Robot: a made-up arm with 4 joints.
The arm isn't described. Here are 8 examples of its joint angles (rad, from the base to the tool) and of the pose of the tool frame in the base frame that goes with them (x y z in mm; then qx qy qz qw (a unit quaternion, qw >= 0)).
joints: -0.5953 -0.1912 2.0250 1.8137
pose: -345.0 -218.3 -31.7 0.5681 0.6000 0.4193 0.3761
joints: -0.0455 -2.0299 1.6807 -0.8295
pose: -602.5 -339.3 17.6 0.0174 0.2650 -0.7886 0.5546
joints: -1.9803 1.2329 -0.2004 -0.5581
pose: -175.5 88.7 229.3 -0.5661 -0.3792 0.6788 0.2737
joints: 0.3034 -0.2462 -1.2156 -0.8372
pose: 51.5 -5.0 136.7 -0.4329 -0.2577 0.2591 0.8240
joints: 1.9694 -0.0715 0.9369 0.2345
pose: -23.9 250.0 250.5 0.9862 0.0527 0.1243 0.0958
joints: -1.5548 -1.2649 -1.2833 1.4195
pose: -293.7 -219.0 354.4 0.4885 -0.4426 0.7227 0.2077
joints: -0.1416 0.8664 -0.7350 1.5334
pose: -159.2 -304.6 24.3 -0.1342 0.2514 -0.2610 0.9223
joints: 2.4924 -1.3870 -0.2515 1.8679
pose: -392.2 -22.0 177.3 0.0251 -0.5310 -0.8456 0.0489
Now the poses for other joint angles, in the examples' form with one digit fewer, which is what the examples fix.
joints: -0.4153 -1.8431 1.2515 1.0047
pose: -482 -133 36 0.547 0.579 -0.540 0.272
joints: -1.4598 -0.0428 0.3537 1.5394
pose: -280 -456 263 -0.271 0.573 -0.402 0.661
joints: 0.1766 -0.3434 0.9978 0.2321
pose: -98 -149 -215 0.562 0.234 -0.042 0.792
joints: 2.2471 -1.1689 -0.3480 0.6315
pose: -323 241 229 0.503 0.426 0.651 0.377
